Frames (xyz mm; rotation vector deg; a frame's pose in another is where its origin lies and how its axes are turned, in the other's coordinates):
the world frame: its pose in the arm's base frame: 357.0 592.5 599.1 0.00 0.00 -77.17
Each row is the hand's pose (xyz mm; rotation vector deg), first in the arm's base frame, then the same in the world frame.
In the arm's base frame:
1: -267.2 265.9 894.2 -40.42 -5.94 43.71
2: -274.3 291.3 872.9 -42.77 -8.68 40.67
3: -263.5 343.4 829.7 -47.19 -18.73 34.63
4: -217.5 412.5 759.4 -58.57 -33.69 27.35
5: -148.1 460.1 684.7 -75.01 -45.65 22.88
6: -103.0 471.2 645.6 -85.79 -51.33 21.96
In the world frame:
1: 179.8 -681.1 295.1 -32.93 -35.25 116.91
2: 153.5 -682.4 273.8 -32.85 -39.23 113.35
3: 105.1 -660.3 230.6 -29.14 -50.94 105.82
4: 47.9 -600.1 160.3 -28.10 -71.31 94.08
5: 16.9 -521.9 85.6 -33.71 -92.16 82.42
6: 16.1 -475.5 46.5 -38.92 -103.99 76.11

